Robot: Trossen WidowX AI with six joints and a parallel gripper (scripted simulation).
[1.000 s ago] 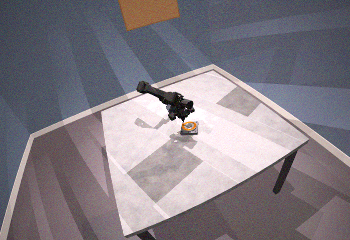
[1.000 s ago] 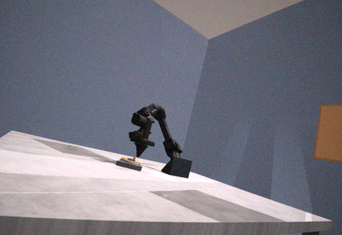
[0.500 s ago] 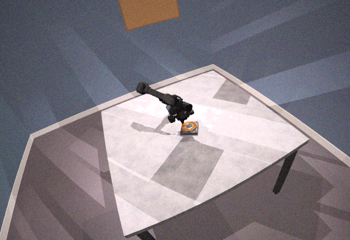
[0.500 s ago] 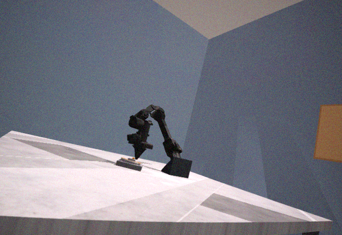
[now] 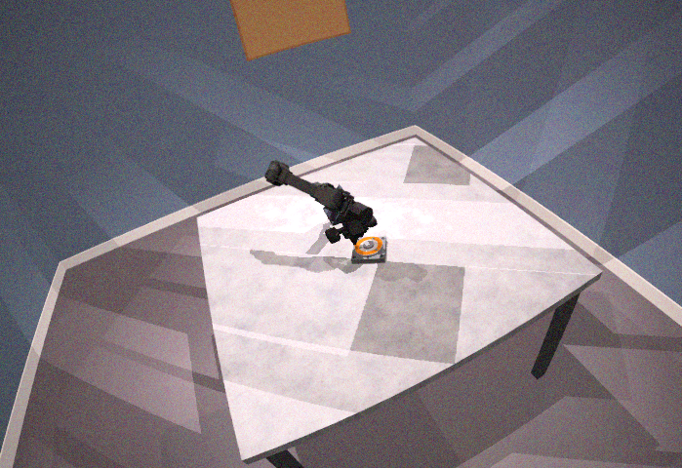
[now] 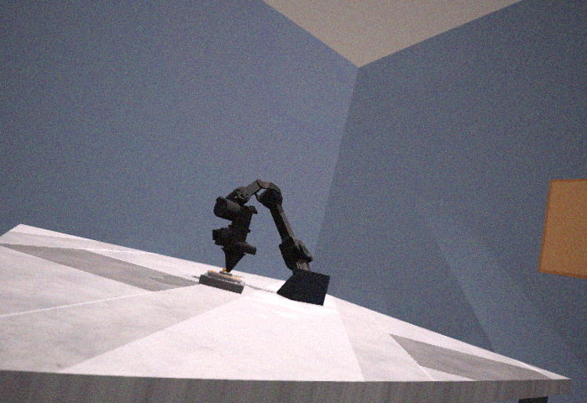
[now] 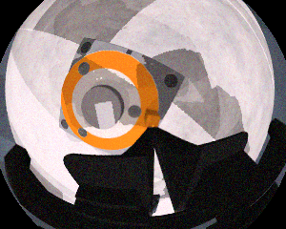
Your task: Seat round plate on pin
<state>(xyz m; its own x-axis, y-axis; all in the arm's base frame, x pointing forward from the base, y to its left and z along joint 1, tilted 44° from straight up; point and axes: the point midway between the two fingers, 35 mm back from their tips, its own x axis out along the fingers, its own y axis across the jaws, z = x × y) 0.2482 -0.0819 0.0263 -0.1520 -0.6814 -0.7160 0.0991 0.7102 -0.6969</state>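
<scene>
The grey square base lies 30 mm ahead of my gripper tip, 40 mm to the left of it and 20 mm below it.
</scene>
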